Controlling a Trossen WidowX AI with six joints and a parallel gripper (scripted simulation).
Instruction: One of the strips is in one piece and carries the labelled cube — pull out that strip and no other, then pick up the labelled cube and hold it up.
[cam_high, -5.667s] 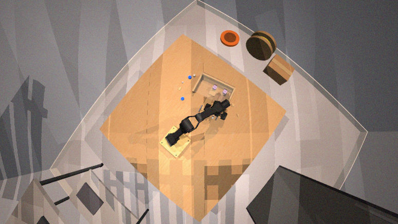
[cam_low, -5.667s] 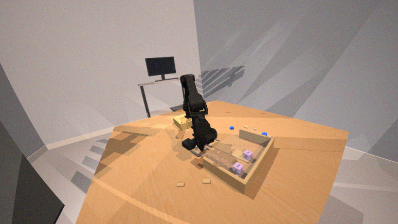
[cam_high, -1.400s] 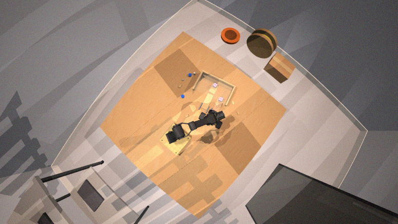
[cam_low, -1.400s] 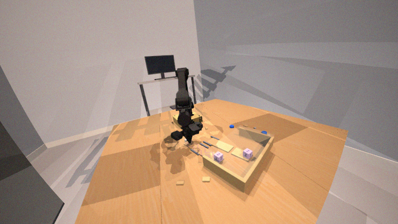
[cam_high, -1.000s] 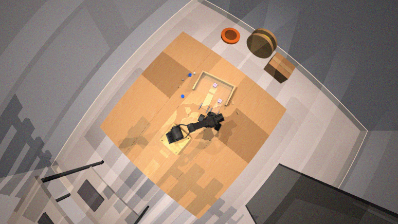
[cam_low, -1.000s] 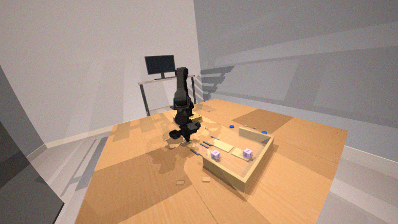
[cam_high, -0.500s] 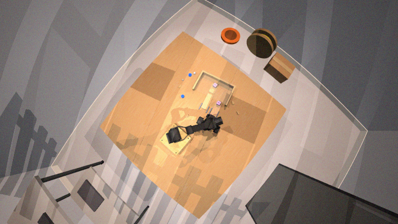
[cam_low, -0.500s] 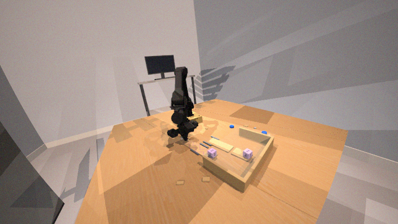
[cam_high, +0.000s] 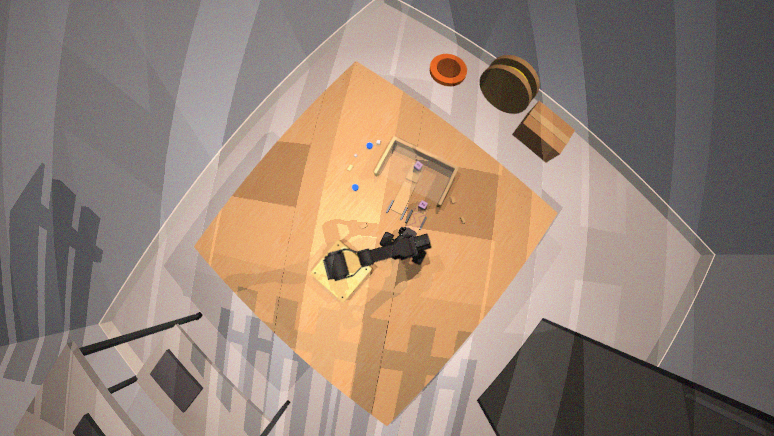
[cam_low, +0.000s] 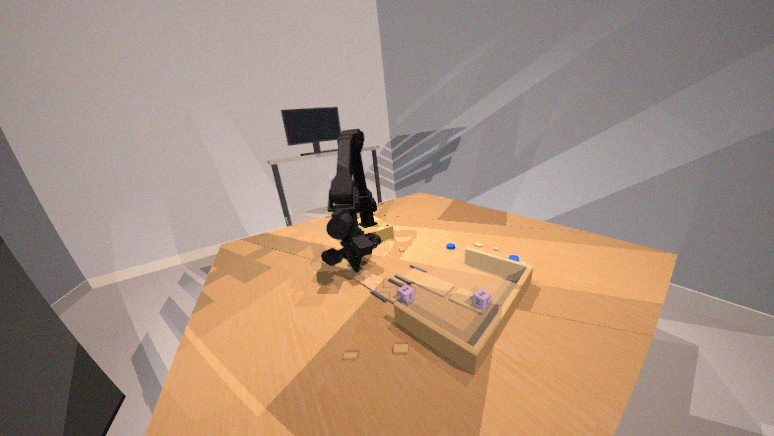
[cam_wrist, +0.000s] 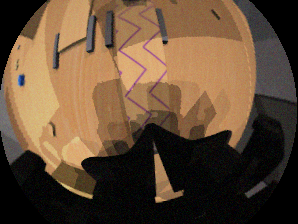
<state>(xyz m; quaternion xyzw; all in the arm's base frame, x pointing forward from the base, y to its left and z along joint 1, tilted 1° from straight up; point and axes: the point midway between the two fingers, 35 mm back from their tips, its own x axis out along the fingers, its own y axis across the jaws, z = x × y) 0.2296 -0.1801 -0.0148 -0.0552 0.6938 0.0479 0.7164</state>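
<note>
Now: gripper tip 10 cm short of the patterned strip and 2 cm to the right of it.
</note>
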